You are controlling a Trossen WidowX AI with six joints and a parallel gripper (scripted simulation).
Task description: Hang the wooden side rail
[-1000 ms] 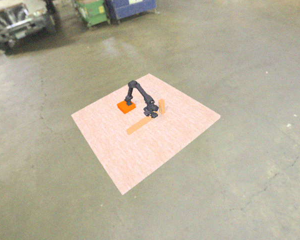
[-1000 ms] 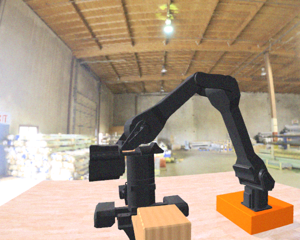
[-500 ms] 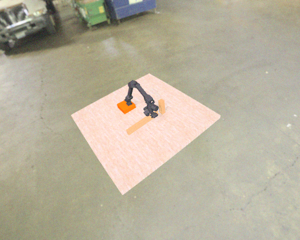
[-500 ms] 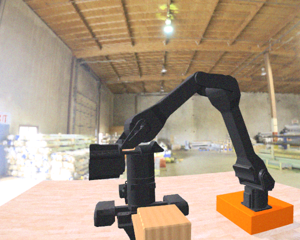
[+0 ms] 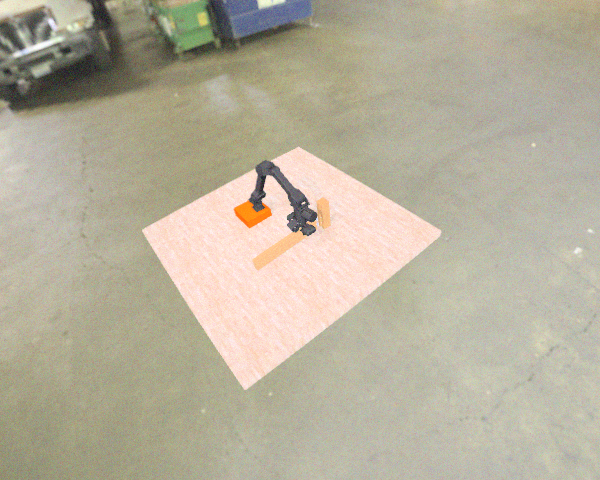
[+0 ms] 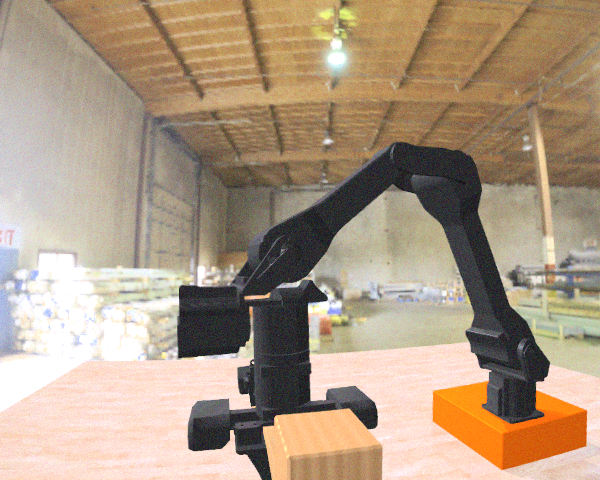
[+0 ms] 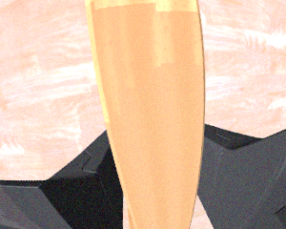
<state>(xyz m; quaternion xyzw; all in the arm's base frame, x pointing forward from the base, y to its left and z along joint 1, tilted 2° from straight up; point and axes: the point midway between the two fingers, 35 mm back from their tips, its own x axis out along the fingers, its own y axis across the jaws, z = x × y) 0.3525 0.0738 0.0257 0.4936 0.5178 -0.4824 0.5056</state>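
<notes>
Now: gripper tip 160 mm to the right of the headboard post and 50 mm below it.
</notes>
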